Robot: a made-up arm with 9 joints.
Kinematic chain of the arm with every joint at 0, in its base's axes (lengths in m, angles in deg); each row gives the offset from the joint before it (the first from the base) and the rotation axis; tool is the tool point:
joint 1: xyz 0 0 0.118 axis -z
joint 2: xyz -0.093 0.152 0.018 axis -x
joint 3: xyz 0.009 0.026 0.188 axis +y
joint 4: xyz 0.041 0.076 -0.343 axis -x
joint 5: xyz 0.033 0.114 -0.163 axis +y
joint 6: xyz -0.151 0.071 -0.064 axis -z
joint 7: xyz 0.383 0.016 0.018 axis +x
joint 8: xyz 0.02 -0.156 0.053 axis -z
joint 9: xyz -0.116 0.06 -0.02 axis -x
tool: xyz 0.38 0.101 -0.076
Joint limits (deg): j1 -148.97..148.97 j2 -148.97..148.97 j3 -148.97..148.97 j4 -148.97..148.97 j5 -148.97..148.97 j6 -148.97..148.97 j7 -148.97..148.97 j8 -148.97..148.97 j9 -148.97..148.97
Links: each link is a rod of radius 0.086 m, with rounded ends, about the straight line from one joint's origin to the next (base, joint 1, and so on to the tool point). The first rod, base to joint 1, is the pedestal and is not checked.
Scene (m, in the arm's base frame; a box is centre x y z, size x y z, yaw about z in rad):
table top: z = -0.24
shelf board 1: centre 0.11 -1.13 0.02 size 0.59 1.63 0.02 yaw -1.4
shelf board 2: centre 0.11 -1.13 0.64 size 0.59 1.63 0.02 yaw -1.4
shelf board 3: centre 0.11 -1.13 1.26 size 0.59 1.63 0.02 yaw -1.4
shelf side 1: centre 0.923 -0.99 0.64 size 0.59 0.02 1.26 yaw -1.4
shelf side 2: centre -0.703 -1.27 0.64 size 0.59 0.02 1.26 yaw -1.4
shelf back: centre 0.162 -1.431 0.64 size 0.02 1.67 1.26 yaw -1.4
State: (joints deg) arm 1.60 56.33 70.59 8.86 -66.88 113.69 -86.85 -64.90 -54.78
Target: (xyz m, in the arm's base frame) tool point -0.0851 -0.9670 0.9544
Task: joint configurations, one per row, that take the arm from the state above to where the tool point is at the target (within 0.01 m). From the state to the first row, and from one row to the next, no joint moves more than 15 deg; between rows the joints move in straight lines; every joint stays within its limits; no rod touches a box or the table.
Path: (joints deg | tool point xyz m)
1: -13.02 49.54 81.80 13.03 -63.73 116.53 -87.58 -55.75 -54.19 | -0.7829 -0.2227 0.2560
2: -27.63 42.75 93.01 17.21 -60.59 119.37 -88.31 -46.61 -53.60 | -0.7644 -0.3795 0.4246
3: -42.25 35.96 104.22 21.38 -57.44 122.21 -89.03 -37.46 -53.01 | -0.6461 -0.5261 0.6149
4: -56.87 29.17 115.43 25.55 -54.29 125.05 -89.76 -28.31 -52.42 | -0.4294 -0.6089 0.8016
5: -71.49 22.38 126.64 29.72 -51.14 127.90 -90.49 -19.17 -51.84 | -0.1524 -0.5769 0.9545
6: -78.36 15.60 123.21 22.30 -57.04 138.43 -93.41 -18.48 -49.53 | -0.1211 -0.7720 0.9794
7: -85.24 8.81 119.78 14.87 -62.93 148.97 -96.33 -17.80 -47.23 | -0.0851 -0.9670 0.9543

